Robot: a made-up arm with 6 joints.
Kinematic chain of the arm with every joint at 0, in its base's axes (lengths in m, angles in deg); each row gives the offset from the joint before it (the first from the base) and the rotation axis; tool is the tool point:
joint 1: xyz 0 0 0.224 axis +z
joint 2: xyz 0 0.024 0 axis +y
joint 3: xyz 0 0 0.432 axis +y
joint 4: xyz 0 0 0.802 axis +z
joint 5: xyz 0 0 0 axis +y
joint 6: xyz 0 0 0.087 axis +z
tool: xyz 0 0 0
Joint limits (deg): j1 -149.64..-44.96 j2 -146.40..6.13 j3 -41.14..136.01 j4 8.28..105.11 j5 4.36..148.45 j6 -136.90..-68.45
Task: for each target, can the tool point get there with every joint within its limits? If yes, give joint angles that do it. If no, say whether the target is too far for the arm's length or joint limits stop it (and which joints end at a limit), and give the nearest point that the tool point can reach.
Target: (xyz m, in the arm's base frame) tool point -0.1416 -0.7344 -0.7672
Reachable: no: joint limits stop it (at a limit: joint 2, joint 3, joint 4) | nearest point -0.1064 -0.5516 -0.0635 | short by 0.728 m
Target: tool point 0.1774 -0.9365 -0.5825
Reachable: no: joint limits stop it (at a limit: joint 2, joint 3, joint 5) | nearest point 0.1093 -0.5772 -0.0519 | short by 0.644 m
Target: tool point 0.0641 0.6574 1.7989
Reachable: no: too far | nearest point 0.0496 0.5085 1.4423 | short by 0.387 m
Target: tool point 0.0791 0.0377 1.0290
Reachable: yes | joints -119.38 -90.42 114.23 82.65 17.86 -94.12
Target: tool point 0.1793 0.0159 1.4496
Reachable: yes | joints -136.91 -14.00 11.35 89.99 86.53 -118.60
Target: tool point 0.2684 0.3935 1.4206
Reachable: yes | joints -117.14 -9.63 -20.82 37.86 41.44 -97.97
